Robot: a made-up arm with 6 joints.
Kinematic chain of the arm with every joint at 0, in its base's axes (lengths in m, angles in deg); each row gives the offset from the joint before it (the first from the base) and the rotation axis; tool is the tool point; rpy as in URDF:
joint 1: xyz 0 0.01 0.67 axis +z
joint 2: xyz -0.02 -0.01 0 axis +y
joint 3: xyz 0.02 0 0.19 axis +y
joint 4: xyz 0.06 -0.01 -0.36 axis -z
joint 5: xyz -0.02 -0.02 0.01 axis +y
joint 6: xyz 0.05 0 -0.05 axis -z
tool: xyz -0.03 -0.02 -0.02 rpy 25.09 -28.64 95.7
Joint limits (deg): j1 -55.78..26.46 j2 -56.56..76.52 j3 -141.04..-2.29 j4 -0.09..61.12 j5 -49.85..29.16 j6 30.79..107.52
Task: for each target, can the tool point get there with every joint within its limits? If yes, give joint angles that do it. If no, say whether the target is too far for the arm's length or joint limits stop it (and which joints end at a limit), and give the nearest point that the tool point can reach.
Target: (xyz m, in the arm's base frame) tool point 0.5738 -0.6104 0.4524
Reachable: no: too far | nearest point 0.3933 -0.4153 0.5478 | short by 0.282 m
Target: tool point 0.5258 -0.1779 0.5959
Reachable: yes | joints -17.62 62.08 -122.53 49.08 0.58 85.99
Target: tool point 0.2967 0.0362 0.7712
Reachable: yes | joints 4.71 -38.32 -37.80 53.36 21.72 65.05
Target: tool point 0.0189 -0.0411 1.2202
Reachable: yes | joints -13.97 -31.81 -115.54 36.94 -40.54 65.19
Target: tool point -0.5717 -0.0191 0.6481
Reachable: no: joint limits stop it (at a limit: joint 2, joint 3, joint 5, joint 6) | nearest point -0.2309 -0.0018 0.5672 | short by 0.351 m
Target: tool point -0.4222 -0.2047 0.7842
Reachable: no: joint limits stop it (at a limit: joint 2, joint 3, joint 5, joint 6) | nearest point -0.2055 -0.0945 0.5688 | short by 0.325 m
